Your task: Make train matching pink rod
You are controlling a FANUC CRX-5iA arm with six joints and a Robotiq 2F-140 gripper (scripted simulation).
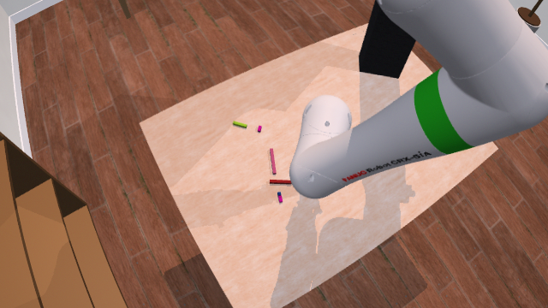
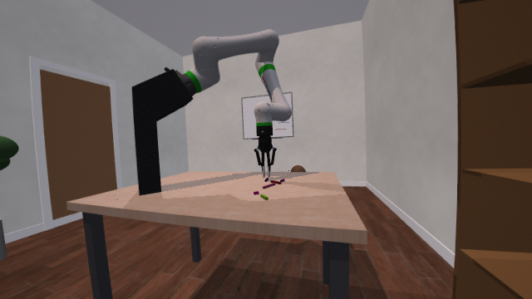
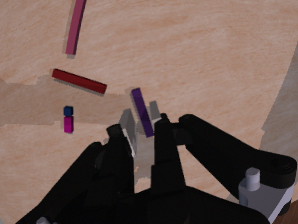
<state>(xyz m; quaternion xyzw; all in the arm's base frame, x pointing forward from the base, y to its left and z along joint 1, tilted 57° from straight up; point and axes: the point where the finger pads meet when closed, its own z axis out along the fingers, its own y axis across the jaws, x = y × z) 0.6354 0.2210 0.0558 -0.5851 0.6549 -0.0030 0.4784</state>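
Now: the purple rod 50 mm below my hand. From my hand the other things lie so: red rod: 70 mm ahead, 50 mm to the right, 50 mm below; then blue rod: 90 mm ahead, 10 mm to the right, 50 mm below; then pink rod: 60 mm ahead, 130 mm to the right, 50 mm below.
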